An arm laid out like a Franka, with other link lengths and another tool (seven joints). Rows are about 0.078 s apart.
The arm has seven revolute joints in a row. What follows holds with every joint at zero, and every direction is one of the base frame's.
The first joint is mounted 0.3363 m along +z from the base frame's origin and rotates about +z.
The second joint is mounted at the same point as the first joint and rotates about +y.
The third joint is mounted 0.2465 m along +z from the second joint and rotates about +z.
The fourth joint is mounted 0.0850 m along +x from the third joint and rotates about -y.
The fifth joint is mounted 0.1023 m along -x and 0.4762 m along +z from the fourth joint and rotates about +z.
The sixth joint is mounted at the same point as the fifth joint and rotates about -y.
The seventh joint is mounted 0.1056 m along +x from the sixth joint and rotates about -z.
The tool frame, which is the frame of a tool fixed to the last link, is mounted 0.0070 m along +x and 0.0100 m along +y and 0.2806 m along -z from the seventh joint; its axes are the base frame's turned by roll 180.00, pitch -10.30 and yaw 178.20 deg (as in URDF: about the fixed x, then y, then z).
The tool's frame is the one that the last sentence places.
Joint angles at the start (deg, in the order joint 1, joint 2, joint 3, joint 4, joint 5, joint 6, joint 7):
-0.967 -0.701 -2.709 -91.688 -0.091 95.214 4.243
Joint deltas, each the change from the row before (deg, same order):
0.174 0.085 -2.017 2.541 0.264 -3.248 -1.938
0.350 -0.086 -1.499 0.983 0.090 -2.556 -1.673
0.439 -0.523 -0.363 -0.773 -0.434 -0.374 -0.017
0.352 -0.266 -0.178 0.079 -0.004 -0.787 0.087
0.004 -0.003 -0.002 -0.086 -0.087 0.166 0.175
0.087 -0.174 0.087 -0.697 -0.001 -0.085 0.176
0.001 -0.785 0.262 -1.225 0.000 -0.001 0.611
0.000 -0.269 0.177 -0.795 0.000 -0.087 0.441
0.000 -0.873 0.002 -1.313 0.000 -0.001 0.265
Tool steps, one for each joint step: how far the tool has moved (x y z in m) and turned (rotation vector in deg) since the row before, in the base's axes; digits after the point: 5 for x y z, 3 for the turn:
-0.00951 -0.02000 0.01846 0.215 0.776 0.095
-0.01112 -0.01191 0.00565 0.193 1.468 0.537
-0.00488 -0.00077 -0.00275 -0.295 0.666 0.077
-0.00380 0.00239 0.00227 0.083 0.438 0.086
0.00055 -0.00049 -0.00052 -0.093 -0.073 -0.177
-0.00237 0.00226 -0.00531 0.086 0.603 0.000
-0.00427 0.00337 -0.00350 0.128 0.434 -0.343
-0.00288 0.00229 -0.00520 0.081 0.609 -0.260
-0.00509 0.00046 -0.00344 0.135 0.435 -0.255

